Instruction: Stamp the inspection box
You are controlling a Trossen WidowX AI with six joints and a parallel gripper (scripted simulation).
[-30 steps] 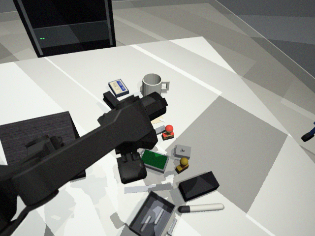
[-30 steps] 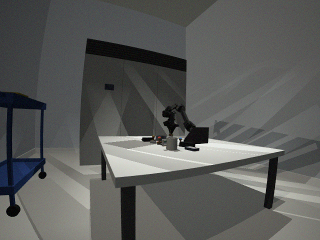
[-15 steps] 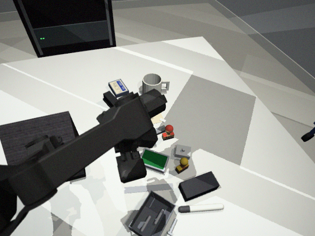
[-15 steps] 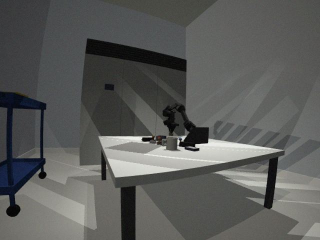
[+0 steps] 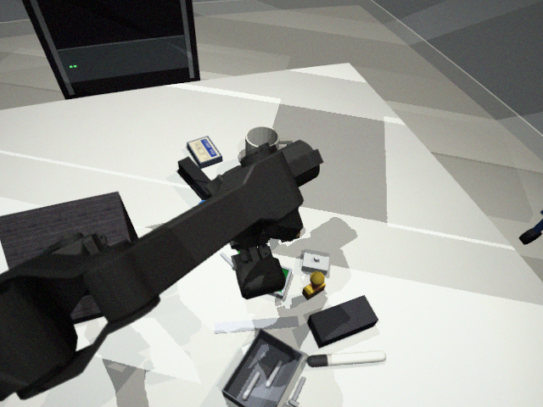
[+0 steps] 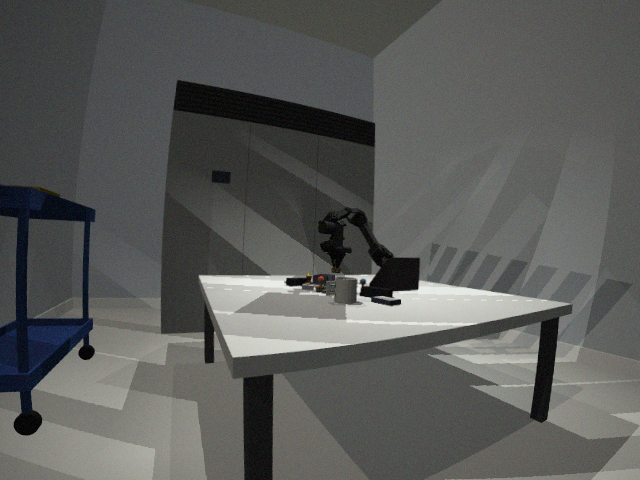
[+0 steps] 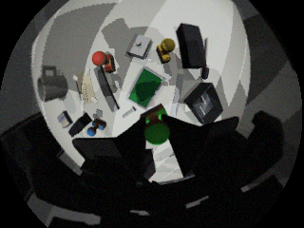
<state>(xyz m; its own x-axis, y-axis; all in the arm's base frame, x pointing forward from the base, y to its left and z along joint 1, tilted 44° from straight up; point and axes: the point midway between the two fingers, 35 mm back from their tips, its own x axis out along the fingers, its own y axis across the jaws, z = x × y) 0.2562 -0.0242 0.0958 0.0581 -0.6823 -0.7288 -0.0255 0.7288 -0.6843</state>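
My gripper tip is now 9 cm above the green ink pad, 4 cm short of it and 1 cm to the right of it. From my gripper tip the other things lie so: green-knobbed stamp right at my gripper tip; then yellow stamp 12 cm ahead, 8 cm below, 4 cm to the right; then grey bar 12 cm to the left, 9 cm below, 5 cm ahead.
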